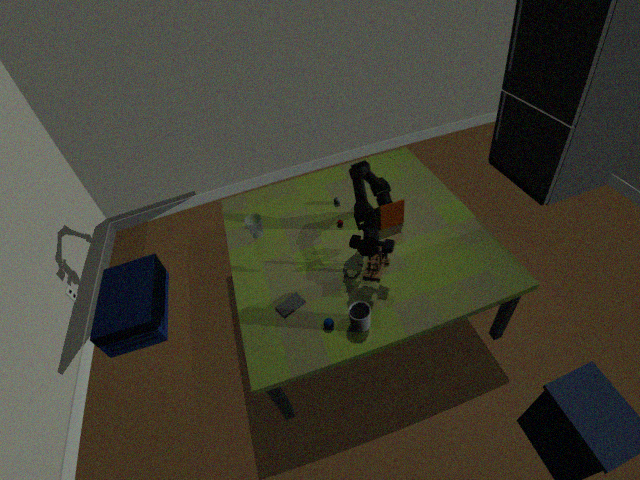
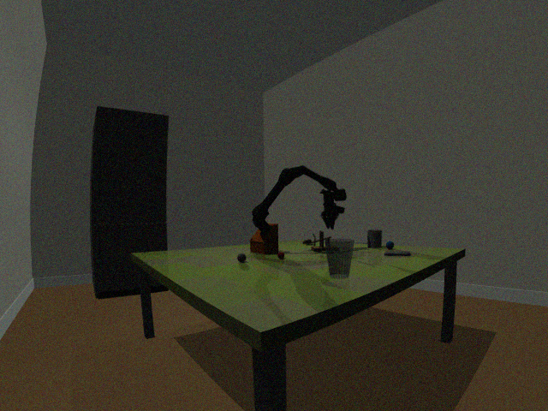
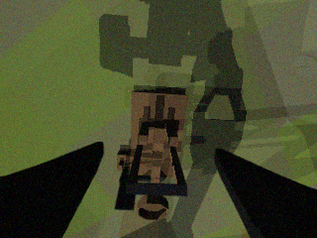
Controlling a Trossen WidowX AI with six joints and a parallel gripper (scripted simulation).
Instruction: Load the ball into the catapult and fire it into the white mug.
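Right now my gripper tip is 40 mm short of the red ball, 380 mm to the left of it and 100 mm above it. Round my gripper tip: mug (140 mm ahead, 230 mm to the left, 90 mm below); wooden catapult (60 mm behind, 60 mm to the right, 70 mm below); blue ball (270 mm ahead, 200 mm to the left, 100 mm below).
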